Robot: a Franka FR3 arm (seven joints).
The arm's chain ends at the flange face. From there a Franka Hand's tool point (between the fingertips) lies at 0.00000 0.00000 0.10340 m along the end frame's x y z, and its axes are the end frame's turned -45 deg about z.
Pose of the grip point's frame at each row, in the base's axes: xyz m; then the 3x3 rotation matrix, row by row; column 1 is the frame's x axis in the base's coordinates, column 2 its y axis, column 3 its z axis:
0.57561 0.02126 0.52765; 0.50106 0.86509 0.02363; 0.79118 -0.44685 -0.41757; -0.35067 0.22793 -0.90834
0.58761 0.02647 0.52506; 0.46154 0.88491 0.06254; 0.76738 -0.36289 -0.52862; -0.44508 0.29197 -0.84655
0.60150 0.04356 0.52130; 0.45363 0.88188 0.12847; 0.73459 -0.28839 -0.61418; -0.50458 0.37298 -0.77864
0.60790 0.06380 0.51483; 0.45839 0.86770 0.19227; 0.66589 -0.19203 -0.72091; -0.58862 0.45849 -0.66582
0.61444 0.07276 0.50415; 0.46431 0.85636 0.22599; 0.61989 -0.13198 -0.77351; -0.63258 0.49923 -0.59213
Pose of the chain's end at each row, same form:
0.57317 0.06444 0.62157; 0.96601 0.25741 0.02363; 0.24348 -0.87542 -0.41757; -0.08679 0.40913 -0.90834
0.58114 0.08113 0.61259; 0.95208 0.29937 0.06254; 0.28602 -0.79922 -0.52862; -0.10827 0.52117 -0.84655
0.58822 0.10707 0.60181; 0.94435 0.30282 0.12847; 0.31551 -0.72336 -0.61418; -0.09306 0.62053 -0.77864
0.58802 0.13834 0.58368; 0.93769 0.28943 0.19227; 0.33507 -0.60664 -0.72091; -0.09202 0.74042 -0.66582
0.59107 0.15274 0.56538; 0.93385 0.27722 0.22599; 0.34500 -0.53165 -0.77351; -0.09429 0.80031 -0.59213

